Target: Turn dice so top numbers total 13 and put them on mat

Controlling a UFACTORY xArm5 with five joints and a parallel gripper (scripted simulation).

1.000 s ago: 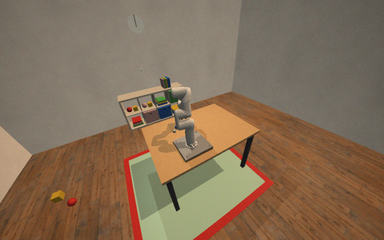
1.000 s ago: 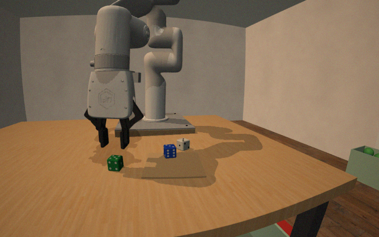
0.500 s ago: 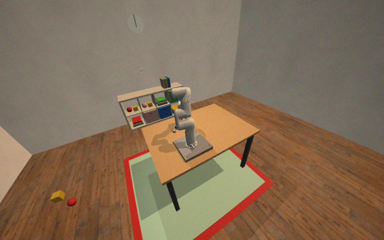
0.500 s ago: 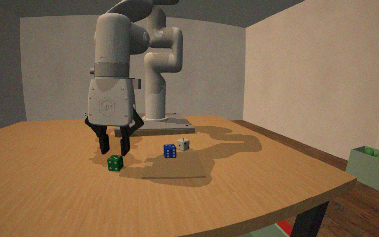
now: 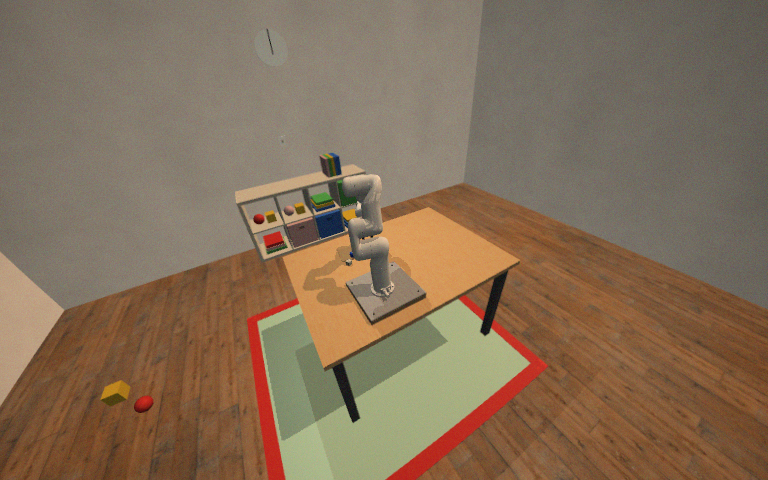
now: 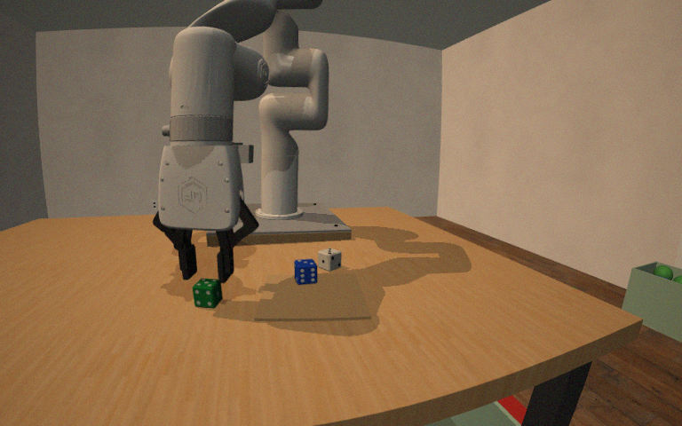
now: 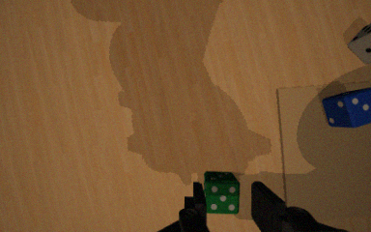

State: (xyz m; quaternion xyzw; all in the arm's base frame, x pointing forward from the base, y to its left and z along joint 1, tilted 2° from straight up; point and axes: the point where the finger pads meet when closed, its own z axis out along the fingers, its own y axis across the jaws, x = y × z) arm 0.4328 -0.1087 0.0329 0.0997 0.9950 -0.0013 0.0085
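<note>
The green die is 4 cm below my hand. The rest, counted from my hand: blue die 14 cm to the left, 5 cm behind, 4 cm below; then white die 18 cm to the left, 11 cm behind, 4 cm below; then tan mat 14 cm to the left, 5 cm below, 1 cm behind.
</note>
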